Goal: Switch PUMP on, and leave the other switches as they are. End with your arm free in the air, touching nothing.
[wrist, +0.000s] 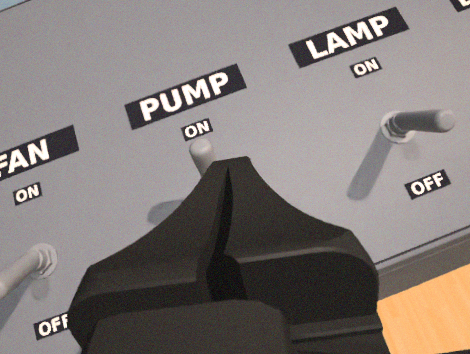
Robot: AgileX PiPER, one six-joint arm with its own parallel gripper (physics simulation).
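Note:
The PUMP switch lever is a light grey rod in the wrist view. Its rounded tip leans up toward the ON label under the PUMP plate. Its base and its OFF label are hidden behind the gripper. My gripper is shut, with a thin dark slit between the fingers and no object held. Its tips overlap the lower part of the PUMP lever in the view; whether they touch it I cannot tell.
The LAMP lever stands at the right and points rightward in the view. The FAN lever is at the lower left, pointing down-left. Both project from the grey panel. A wooden surface shows beyond the panel's edge at the lower right.

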